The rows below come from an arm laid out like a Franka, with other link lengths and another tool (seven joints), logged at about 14 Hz.
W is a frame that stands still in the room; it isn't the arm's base.
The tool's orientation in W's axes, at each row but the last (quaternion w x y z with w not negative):
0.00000, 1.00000, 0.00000, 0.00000
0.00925, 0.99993, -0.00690, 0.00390
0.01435, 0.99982, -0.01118, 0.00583
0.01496, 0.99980, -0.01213, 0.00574
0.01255, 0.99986, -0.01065, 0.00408
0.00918, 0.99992, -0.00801, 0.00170
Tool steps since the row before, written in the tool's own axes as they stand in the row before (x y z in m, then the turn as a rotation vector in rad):
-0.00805, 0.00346, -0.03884, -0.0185, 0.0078, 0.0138
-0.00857, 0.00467, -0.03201, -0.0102, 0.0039, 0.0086
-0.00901, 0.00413, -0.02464, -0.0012, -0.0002, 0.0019
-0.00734, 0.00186, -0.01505, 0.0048, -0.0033, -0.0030
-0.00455, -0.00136, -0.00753, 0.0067, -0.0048, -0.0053
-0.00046, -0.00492, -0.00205, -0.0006, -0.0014, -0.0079
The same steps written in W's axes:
-0.00805, -0.00346, 0.03884, -0.0185, -0.0078, -0.0138
-0.00888, -0.00396, 0.03202, -0.0102, -0.0039, -0.0086
-0.00938, -0.00322, 0.02464, -0.0012, 0.0002, -0.0019
-0.00755, -0.00123, 0.01501, 0.0048, 0.0033, 0.0030
-0.00458, 0.00165, 0.00746, 0.0068, 0.0048, 0.0052
-0.00039, 0.00496, 0.00196, -0.0006, 0.0016, 0.0079

